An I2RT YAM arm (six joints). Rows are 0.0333 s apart.
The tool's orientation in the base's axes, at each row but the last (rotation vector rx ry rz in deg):
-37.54, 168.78, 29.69
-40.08, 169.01, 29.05
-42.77, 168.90, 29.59
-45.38, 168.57, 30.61
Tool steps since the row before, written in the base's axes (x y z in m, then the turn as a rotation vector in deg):
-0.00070, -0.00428, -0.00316, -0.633, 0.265, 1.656
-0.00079, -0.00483, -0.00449, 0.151, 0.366, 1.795
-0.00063, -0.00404, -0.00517, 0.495, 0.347, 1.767
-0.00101, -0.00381, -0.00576, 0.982, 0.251, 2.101
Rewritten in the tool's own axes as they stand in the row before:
0.00281, -0.00432, 0.00150, 0.221, 1.005, -1.468
0.00339, -0.00506, 0.00264, -0.542, 0.781, -1.573
0.00308, -0.00463, 0.00354, -0.833, 0.594, -1.562
0.00347, -0.00440, 0.00415, -1.254, 0.381, -1.930

